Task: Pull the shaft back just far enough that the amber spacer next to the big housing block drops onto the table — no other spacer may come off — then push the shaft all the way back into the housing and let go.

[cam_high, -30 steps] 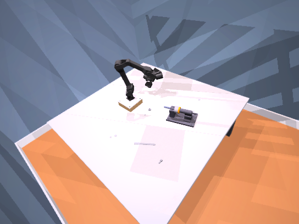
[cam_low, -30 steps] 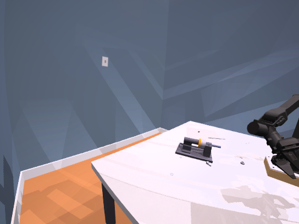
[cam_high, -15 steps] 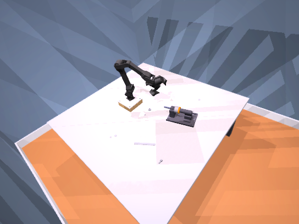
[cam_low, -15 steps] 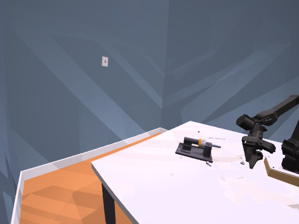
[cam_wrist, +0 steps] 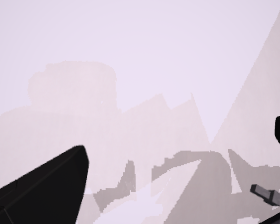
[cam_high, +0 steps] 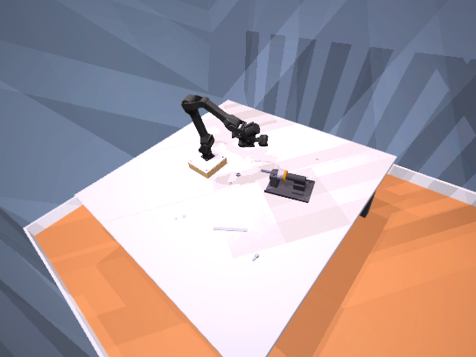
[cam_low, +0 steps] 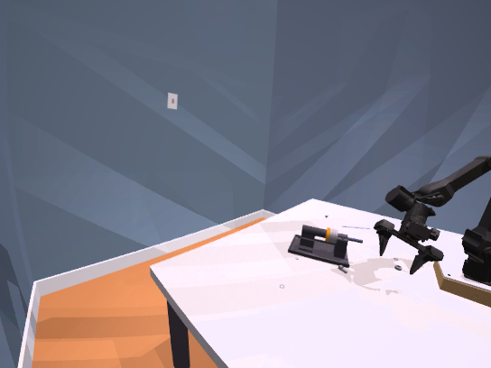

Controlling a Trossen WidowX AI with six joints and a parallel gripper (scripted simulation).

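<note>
My gripper tip is 200 mm short of the shaft, 90 mm to the left of it and 20 mm above it. The rest, counted from my gripper tip: amber spacer (250 mm ahead, 70 mm to the right, 20 mm below); then pale spacer (220 mm ahead, 80 mm to the right, 20 mm below).
</note>
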